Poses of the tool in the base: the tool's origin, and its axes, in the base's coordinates. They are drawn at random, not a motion.
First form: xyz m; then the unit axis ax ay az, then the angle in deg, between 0 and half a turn.
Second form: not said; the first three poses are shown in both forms.
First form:
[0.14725 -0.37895 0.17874 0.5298 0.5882 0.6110 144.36]
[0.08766 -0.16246 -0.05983 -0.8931 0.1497 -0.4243 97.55]
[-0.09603 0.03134 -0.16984 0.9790 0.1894 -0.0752 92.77]
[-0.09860 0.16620 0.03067 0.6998 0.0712 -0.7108 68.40]
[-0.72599 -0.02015 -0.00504 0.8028 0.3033 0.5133 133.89]
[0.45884 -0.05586 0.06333 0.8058 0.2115 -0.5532 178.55]
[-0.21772 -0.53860 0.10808 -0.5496 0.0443 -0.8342 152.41]
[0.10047 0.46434 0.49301 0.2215 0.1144 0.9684 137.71]
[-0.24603 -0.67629 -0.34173 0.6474 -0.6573 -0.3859 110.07]
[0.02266 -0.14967 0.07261 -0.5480 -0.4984 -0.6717 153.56]
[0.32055 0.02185 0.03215 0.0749 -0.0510 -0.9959 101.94]
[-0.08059 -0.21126 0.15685 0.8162 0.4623 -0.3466 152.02]
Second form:
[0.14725 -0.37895 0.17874 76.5 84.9 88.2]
[0.08766 -0.16246 -0.05983 -87.1 14.6 -41.4]
[-0.09603 0.03134 -0.16984 90.8 17.6 -7.0]
[-0.09860 0.16620 0.03067 47.9 4.9 -48.6]
[-0.72599 -0.02015 -0.00504 107.5 40.6 68.7]
[0.45884 -0.05586 0.06333 143.9 37.8 -98.8]
[-0.21772 -0.53860 0.10808 -83.8 6.8 -127.1]
[0.10047 0.46434 0.49301 30.5 15.8 133.4]
[-0.24603 -0.67629 -0.34173 71.3 -72.3 -42.5]
[0.02266 -0.14967 0.07261 -84.2 -76.5 -103.2]
[0.32055 0.02185 0.03215 7.6 -5.2 -101.5]
[-0.08059 -0.21126 0.15685 124.1 70.3 -52.7]

